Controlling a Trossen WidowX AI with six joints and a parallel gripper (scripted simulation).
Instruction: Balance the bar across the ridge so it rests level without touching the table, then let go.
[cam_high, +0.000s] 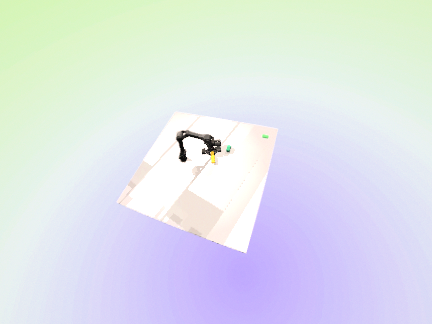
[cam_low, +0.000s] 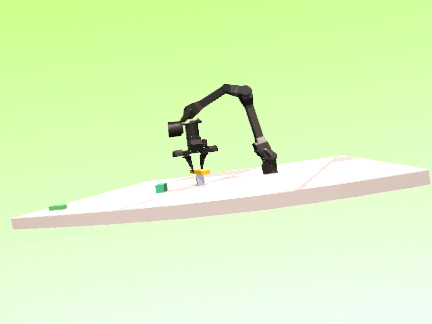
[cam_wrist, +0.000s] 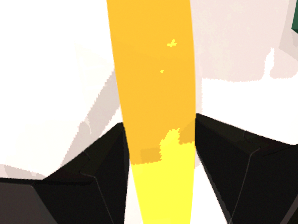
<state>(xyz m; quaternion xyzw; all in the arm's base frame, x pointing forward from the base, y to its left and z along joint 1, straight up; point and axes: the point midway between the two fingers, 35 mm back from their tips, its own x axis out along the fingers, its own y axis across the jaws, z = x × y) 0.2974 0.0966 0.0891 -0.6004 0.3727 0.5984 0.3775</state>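
Now: gripper tip 10 mm past the yellow bar and 20 mm to the right of it. From my gripper tip the other things lie so: flat green block: 440 mm ahead, 400 mm to the left, 50 mm below.
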